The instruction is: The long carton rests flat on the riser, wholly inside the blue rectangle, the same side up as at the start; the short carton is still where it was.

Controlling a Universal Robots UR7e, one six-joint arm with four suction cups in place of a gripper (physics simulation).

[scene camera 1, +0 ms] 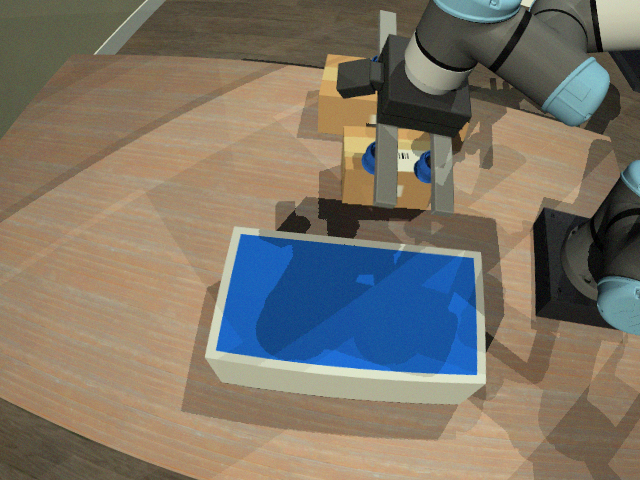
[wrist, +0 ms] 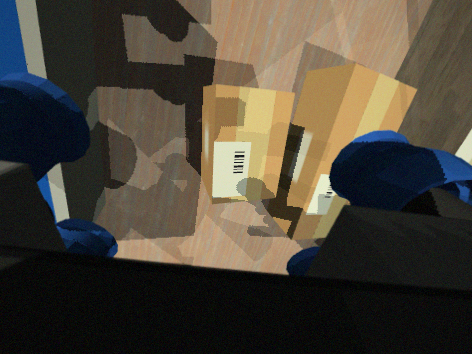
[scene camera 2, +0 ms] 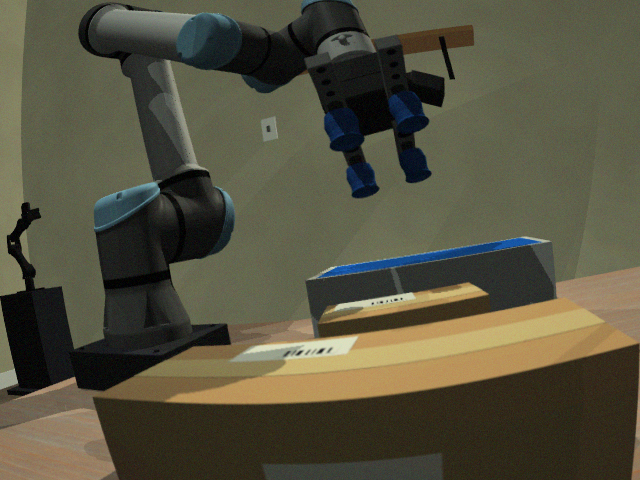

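Where they show: hand at its tool point: (wrist: 209, 210) (scene camera 2: 387, 161); arm's base at its link origin: (scene camera 1: 595, 264) (scene camera 2: 148, 336).
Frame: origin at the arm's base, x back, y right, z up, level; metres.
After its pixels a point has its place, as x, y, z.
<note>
The long carton (scene camera 1: 345, 109) @(-0.460, 0.317, 0.009) (scene camera 2: 361, 428) @(-0.360, 0.458, 0.024) (wrist: 325, 117) @(-0.439, 0.315, 0.019) lies flat on the table behind the short one, tape and barcode label up, partly hidden by the gripper in scene camera 1. The short carton (scene camera 1: 357, 188) @(-0.436, 0.133, -0.008) (scene camera 2: 403, 313) @(-0.384, 0.239, 0.038) (wrist: 257, 125) @(-0.419, 0.189, 0.041) lies flat between it and the riser, label up, apart from the riser. The riser (scene camera 1: 336, 382) @(-0.460, -0.211, 0.024) (scene camera 2: 516, 276) @(-0.552, -0.006, 0.017) (wrist: 35, 45) @(-0.466, -0.014, 0.057) is a pale block with the blue rectangle (scene camera 1: 361, 315) @(-0.433, -0.128, 0.057) (scene camera 2: 439, 254) @(-0.451, -0.120, 0.057) on top, which bears no carton. My gripper (scene camera 1: 400, 111) @(-0.390, 0.101, 0.184) (scene camera 2: 382, 149) @(-0.390, 0.101, 0.184) is open; its four blue cups hang in the air above the cartons, touching neither.
The arm's base (scene camera 1: 553, 268) @(-0.096, -0.011, 0.000) (scene camera 2: 149, 351) @(-0.054, 0.101, -0.003) stands on the table beside the riser, at the right in scene camera 1. A black pedestal (scene camera 2: 38, 330) with a small dark arm stands at the left in scene camera 2. A wooden shelf (scene camera 2: 439, 40) is on the wall behind the gripper.
</note>
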